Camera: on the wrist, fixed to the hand. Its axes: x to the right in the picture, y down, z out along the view.
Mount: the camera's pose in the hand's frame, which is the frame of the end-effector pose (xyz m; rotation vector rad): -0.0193 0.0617 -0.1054 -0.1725 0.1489 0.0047
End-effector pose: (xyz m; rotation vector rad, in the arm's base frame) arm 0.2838 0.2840 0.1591 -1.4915 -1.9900 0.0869
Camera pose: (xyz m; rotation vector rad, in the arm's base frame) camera 0.3936 0.2557 0.2084 -1.5615 -1.9135 -0.1933
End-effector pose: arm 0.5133 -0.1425 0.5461 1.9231 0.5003 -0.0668
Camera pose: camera 0.4993 -0.0736 0.6478 1.7677 0.5819 0.1200
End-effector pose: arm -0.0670 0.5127 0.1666 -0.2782 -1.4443 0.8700
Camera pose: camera 0.0118 0.5762 0.0955 -0.4666 -1.3813 0.7139
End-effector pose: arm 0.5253 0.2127 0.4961 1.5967 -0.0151 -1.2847
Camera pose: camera 0.6268 0.2674 0.5409 1.5379 0.1801 -1.1292
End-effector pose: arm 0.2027 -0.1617 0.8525 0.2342 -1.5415 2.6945
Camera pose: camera 0.2034 -0.1016 0.7444 0.0244 -1.7166 2.4977
